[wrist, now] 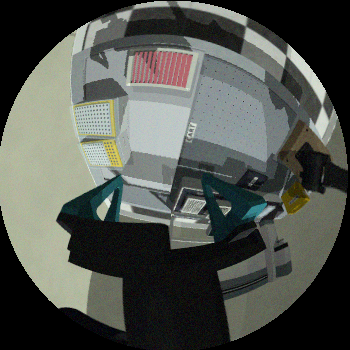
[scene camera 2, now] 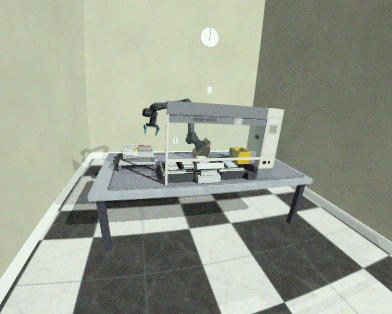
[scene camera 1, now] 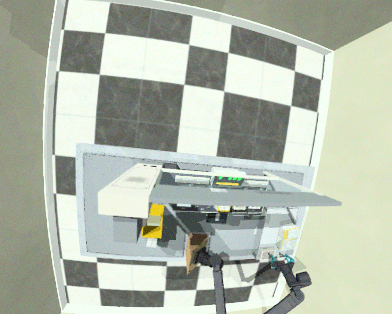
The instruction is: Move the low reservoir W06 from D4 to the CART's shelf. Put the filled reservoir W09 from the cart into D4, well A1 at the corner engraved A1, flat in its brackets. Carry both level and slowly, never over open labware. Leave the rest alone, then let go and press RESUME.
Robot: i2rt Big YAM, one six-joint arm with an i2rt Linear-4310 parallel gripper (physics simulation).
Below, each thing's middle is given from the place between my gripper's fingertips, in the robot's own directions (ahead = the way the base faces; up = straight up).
Now: the white reservoir with red-filled troughs (wrist: 173, 68) 15 cm below my hand, 12 cm behind it and 7 cm to the right of it. The rest, counted from my hand: instrument tower (scene camera 1: 119, 201): 92 cm to the left, 36 cm ahead, 5 cm above; then cart shelf (scene camera 1: 274, 218): 17 cm below, 11 cm to the right, 5 cm ahead.
